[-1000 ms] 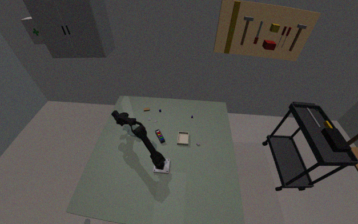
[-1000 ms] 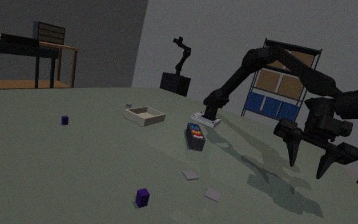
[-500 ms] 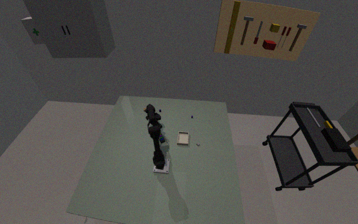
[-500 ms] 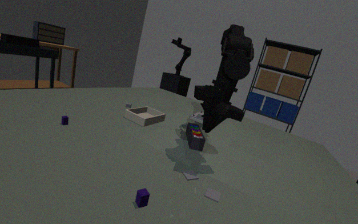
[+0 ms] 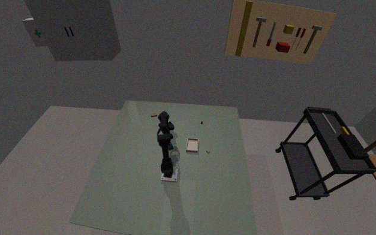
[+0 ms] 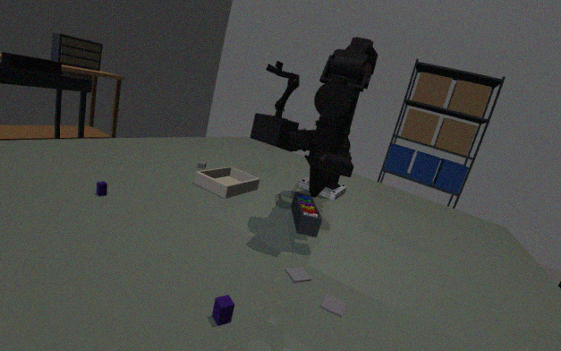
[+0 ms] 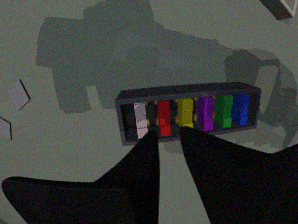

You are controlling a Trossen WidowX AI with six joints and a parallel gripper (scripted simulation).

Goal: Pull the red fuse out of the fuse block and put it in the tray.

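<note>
Now: the red fuse 50 mm below my gripper tip. Round my gripper tip: small grey block: 380 mm to the right, 70 mm below, 50 mm behind; then beige tray: 230 mm to the right, 70 mm below, 10 mm behind.
</note>
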